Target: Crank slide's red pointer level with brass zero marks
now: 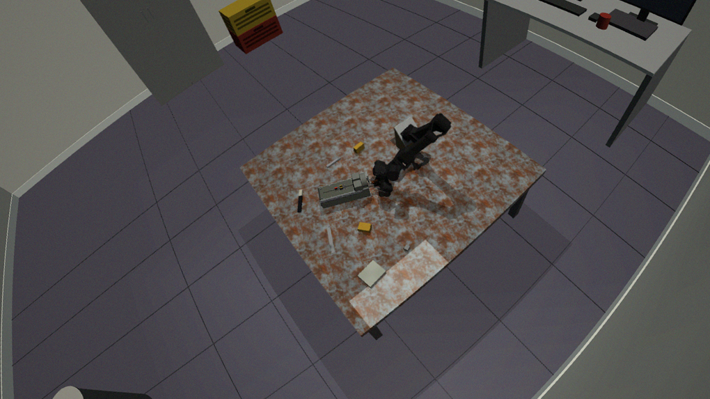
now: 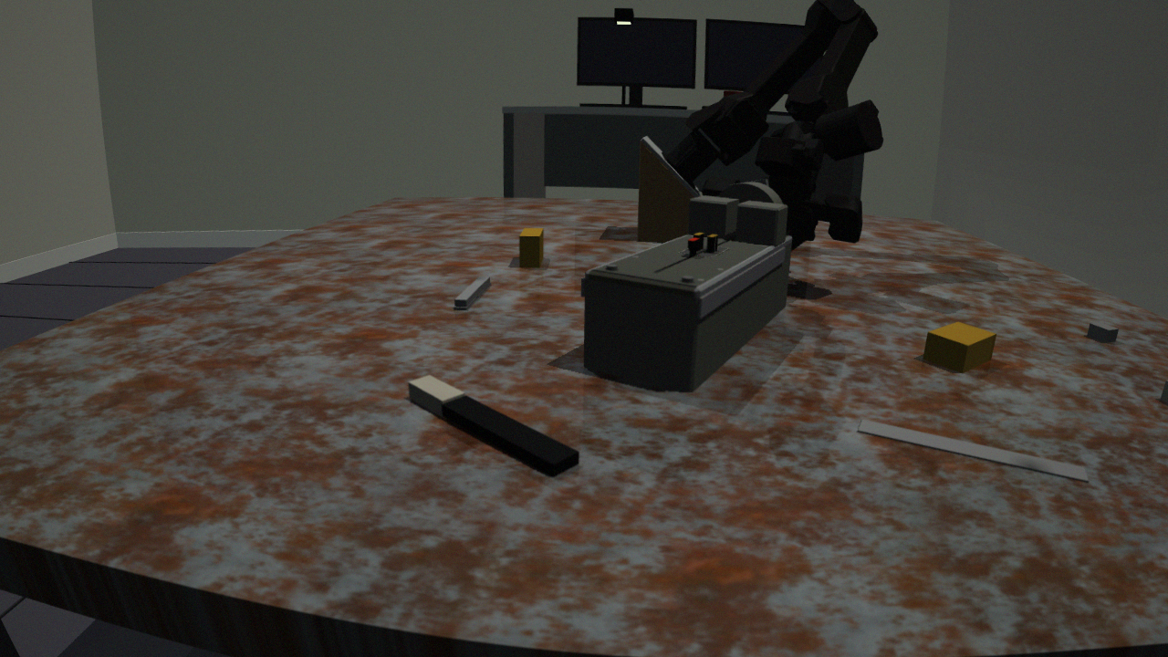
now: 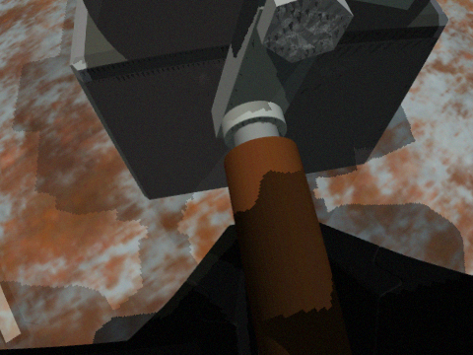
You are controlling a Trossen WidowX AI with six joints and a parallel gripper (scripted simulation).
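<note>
Now: the brown crank handle 3 cm above my gripper tip, 1 cm to the left of it and 1 cm behind it. Round my gripper tip: red pointer (16 cm ahead, 10 cm to the right, 5 cm above); then small grey bar (31 cm to the right, 3 cm below, 3 cm ahead); then grey strip (36 cm ahead, 6 cm to the left, 3 cm below).
</note>
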